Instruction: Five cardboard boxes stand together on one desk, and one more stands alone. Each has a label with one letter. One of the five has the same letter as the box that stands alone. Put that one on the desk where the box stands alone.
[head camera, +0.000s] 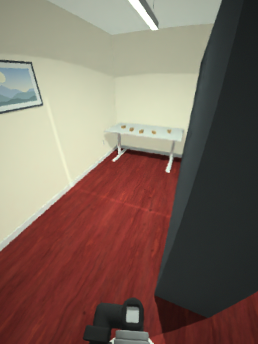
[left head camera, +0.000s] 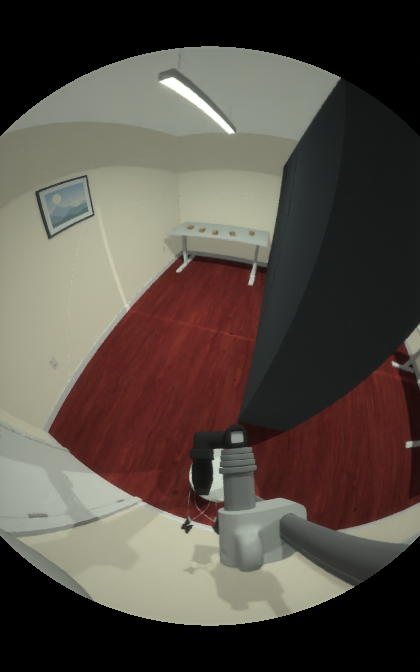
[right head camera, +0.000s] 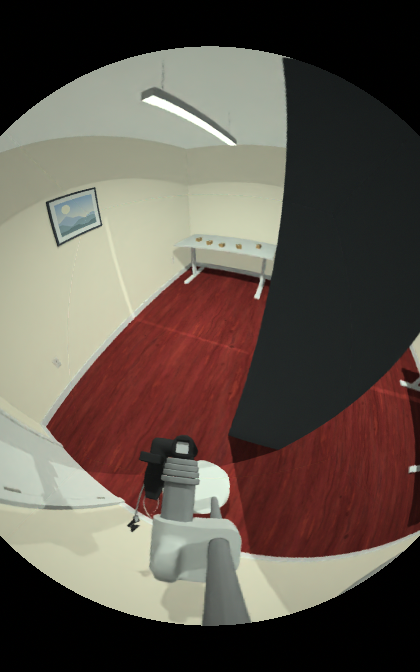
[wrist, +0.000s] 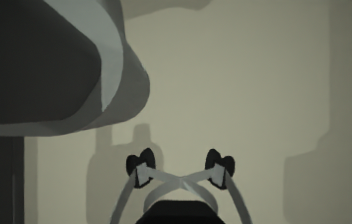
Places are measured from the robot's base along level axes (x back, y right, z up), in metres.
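Where they show: gripper, between the fingertips: (wrist: 180, 160).
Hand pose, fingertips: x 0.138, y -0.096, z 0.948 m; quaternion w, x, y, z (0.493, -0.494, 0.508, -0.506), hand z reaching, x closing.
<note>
After its pixels a point has its place.
Several small brown boxes (head camera: 141, 131) {x -2.705, y 0.091, z 0.731 m} (left head camera: 215, 232) (right head camera: 222, 245) stand in a row on a white desk (head camera: 177, 134) {x -2.677, y 0.778, z 0.692 m} (left head camera: 260, 238) (right head camera: 249, 248) at the far end of the room. Their letters are too small to read. The box that stands alone does not show. Parts of another desk's white legs (left head camera: 413, 444) (right head camera: 414, 469) show at the right edges of the left and right head views. My gripper (wrist: 180, 160) {x 0.138, y -0.096, z 0.948 m} (left head camera: 202, 525) is open and empty, far from the boxes, with a beige wall in front of it in the wrist view.
A tall dark partition (head camera: 215, 175) {x -0.438, y 0.238, z 1.293 m} (left head camera: 340, 250) (right head camera: 325, 250) stands close on the right, between the red floor strip towards the boxes and the other desk's side. A beige wall with a picture (head camera: 19, 86) {x -1.618, y -1.221, z 1.551 m} (left head camera: 65, 206) (right head camera: 75, 216) runs along the left. A white panel (left head camera: 40, 480) lies low left.
</note>
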